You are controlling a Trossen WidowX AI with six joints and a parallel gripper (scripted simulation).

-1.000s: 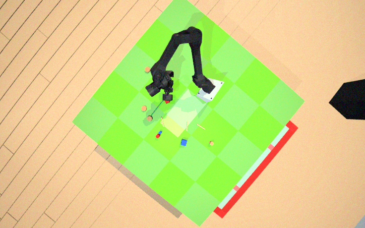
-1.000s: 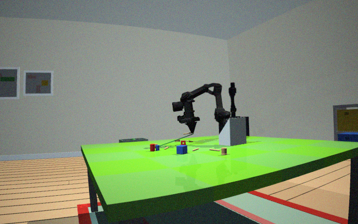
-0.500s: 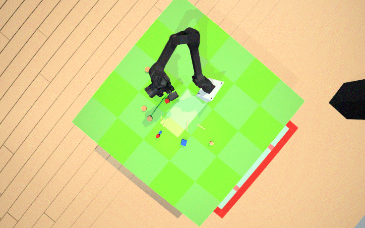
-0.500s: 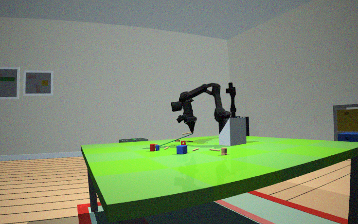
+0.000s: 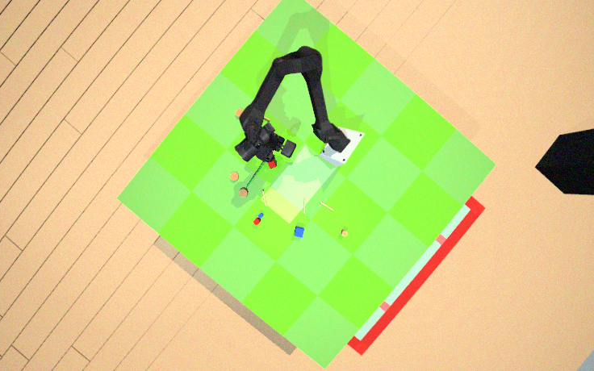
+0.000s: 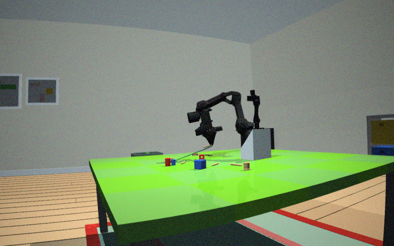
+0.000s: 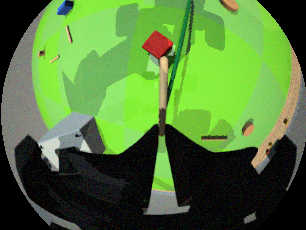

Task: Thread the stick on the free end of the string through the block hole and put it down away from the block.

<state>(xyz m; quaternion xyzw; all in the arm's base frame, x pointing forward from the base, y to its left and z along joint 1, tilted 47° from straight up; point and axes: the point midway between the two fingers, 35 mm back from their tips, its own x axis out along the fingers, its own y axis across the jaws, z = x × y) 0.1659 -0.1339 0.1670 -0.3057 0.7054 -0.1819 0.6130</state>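
The thin wooden stick is 1 cm ahead of my gripper tip. The rest, counted from my gripper tip: red cylinder: 33 cm ahead, 14 cm to the left, 6 cm below; round wooden button: 27 cm ahead, 1 cm to the left, 7 cm below; red block: 9 cm ahead, 3 cm to the left, 6 cm below.
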